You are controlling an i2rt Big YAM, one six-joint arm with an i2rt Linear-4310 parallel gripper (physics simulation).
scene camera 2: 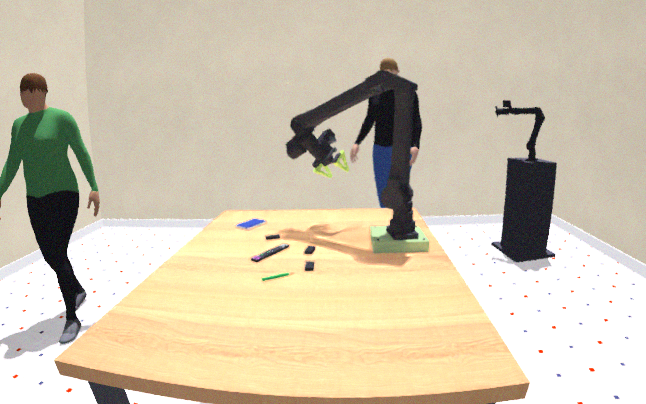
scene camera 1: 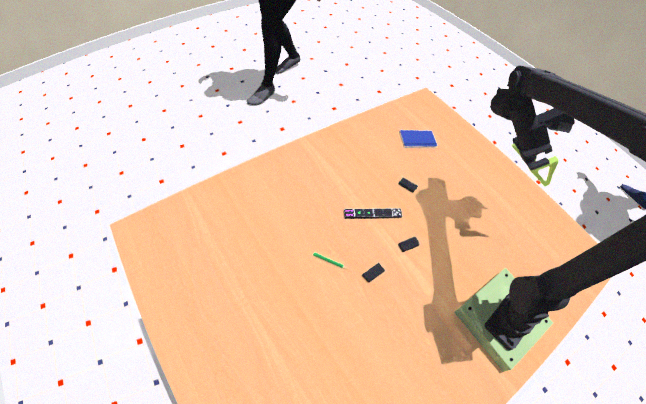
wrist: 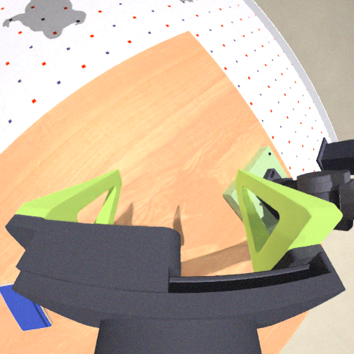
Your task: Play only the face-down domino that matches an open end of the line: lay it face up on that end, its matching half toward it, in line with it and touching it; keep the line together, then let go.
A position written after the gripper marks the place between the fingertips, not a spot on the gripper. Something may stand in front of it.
In view: the gripper (scene camera 1: 539,175).
The gripper shows as well in the wrist view (wrist: 178,175).
